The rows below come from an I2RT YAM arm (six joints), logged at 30 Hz.
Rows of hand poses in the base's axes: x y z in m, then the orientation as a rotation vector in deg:
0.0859, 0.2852, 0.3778, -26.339, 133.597, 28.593
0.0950, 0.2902, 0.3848, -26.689, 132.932, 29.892
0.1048, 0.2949, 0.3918, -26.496, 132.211, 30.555
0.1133, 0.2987, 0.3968, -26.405, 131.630, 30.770
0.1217, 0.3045, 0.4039, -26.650, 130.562, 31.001
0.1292, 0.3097, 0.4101, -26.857, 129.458, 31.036
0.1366, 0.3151, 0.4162, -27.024, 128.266, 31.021
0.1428, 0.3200, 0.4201, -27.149, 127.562, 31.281
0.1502, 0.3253, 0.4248, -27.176, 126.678, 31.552
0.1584, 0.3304, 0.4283, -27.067, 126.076, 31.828
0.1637, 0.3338, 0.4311, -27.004, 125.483, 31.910
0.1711, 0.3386, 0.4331, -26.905, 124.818, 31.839
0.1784, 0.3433, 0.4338, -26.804, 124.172, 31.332
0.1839, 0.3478, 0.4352, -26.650, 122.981, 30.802
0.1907, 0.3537, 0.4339, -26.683, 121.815, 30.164
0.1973, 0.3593, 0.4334, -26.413, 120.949, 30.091
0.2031, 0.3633, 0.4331, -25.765, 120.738, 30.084
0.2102, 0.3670, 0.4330, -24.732, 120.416, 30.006
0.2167, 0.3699, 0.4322, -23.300, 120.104, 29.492
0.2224, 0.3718, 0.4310, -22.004, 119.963, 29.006
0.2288, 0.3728, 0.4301, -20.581, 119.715, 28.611
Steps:
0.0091, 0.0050, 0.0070, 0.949, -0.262, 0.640
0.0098, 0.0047, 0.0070, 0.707, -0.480, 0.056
0.0085, 0.0038, 0.0050, 0.340, -0.479, -0.007
0.0084, 0.0058, 0.0071, 0.392, -0.940, 0.236
0.0075, 0.0052, 0.0062, 0.286, -1.030, 0.148
0.0074, 0.0054, 0.0061, 0.293, -1.125, 0.105
0.0062, 0.0049, 0.0039, 0.341, -0.584, 0.174
0.0074, 0.0053, 0.0047, 0.437, -0.744, 0.108
0.0082, 0.0051, 0.0035, 0.402, -0.474, 0.014
0.0053, 0.0034, 0.0028, 0.257, -0.525, -0.021
0.0074, 0.0048, 0.0020, 0.192, -0.637, -0.102
0.0073, 0.0047, 0.0007, -0.099, -0.751, -0.262
0.0055, 0.0045, 0.0014, 0.069, -1.264, -0.311
0.0068, 0.0059, -0.0013, -0.081, -1.281, -0.217
0.0066, 0.0056, -0.0005, 0.313, -0.821, -0.218
0.0058, 0.0040, -0.0003, 0.308, -0.170, -0.467
0.0071, 0.0037, -0.0001, 0.443, -0.273, -0.772
0.0065, 0.0029, -0.0008, 0.307, -0.358, -1.234
0.0057, 0.0019, -0.0012, 0.224, -0.187, -1.126
0.0064, 0.0010, -0.0009, 0.362, -0.247, -1.183

